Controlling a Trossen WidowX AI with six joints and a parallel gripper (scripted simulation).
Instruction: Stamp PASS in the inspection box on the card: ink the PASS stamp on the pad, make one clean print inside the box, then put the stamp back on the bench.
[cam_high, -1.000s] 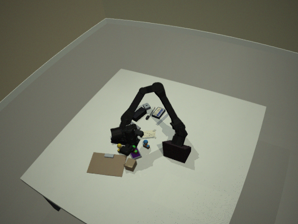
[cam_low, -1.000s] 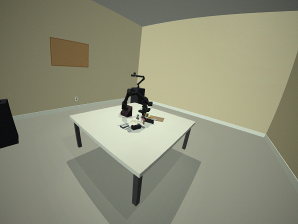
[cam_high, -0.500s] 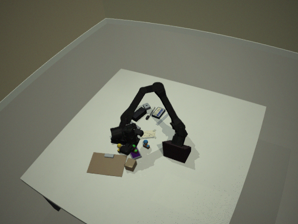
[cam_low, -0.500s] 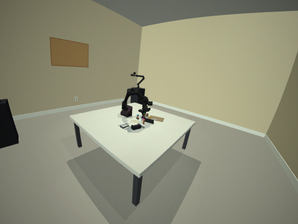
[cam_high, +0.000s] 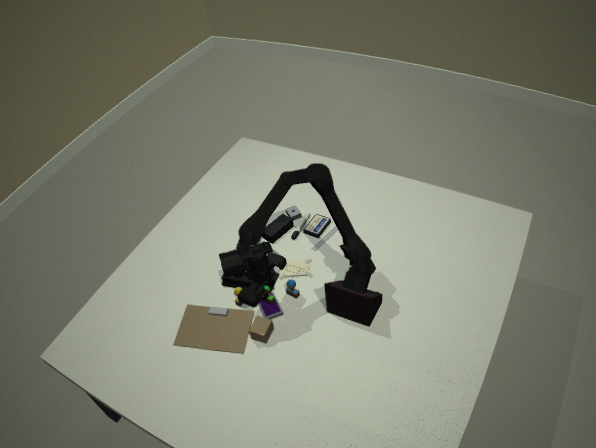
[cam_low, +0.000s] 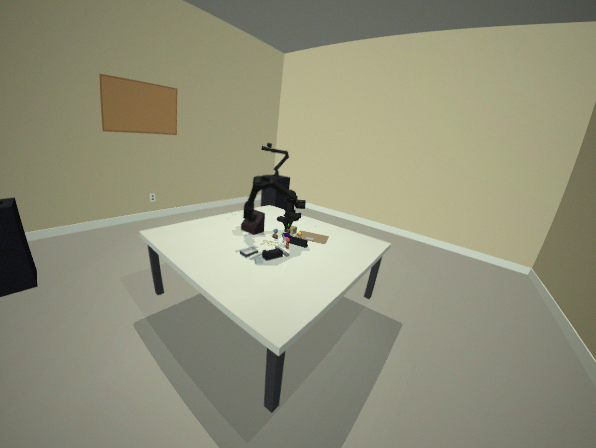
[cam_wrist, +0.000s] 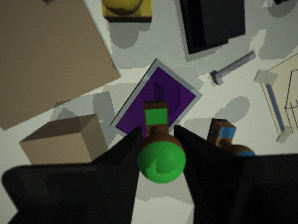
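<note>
Right now my gripper tip is 5 cm above the purple pad. From my gripper tip the other things lie so: blue-knobbed stamp (8 cm to the right, 4 cm below, 4 cm behind); green-knobbed stamp (right at my gripper tip); bolt (8 cm to the right, 5 cm below, 3 cm ahead).
</note>
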